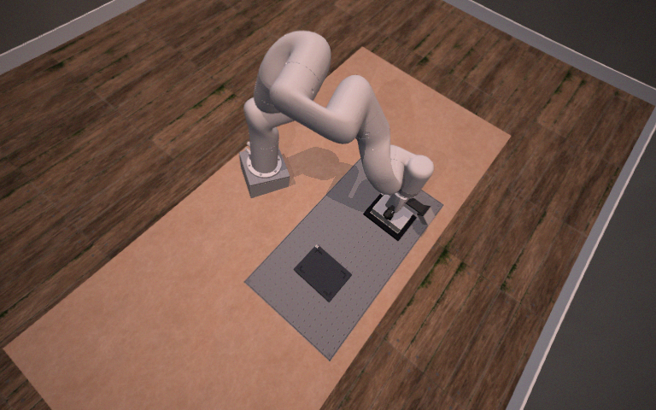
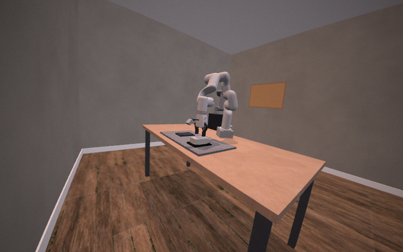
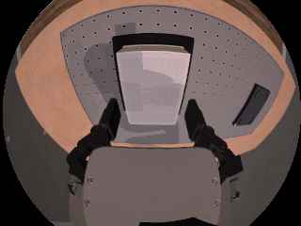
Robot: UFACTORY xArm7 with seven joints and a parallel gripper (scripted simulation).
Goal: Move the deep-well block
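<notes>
Now: hand 5 cm above the deep-well block. Round my hand: nest N1: 8 cm below; then nest N2: 6 cm behind, 33 cm to the right, 8 cm below.
</notes>
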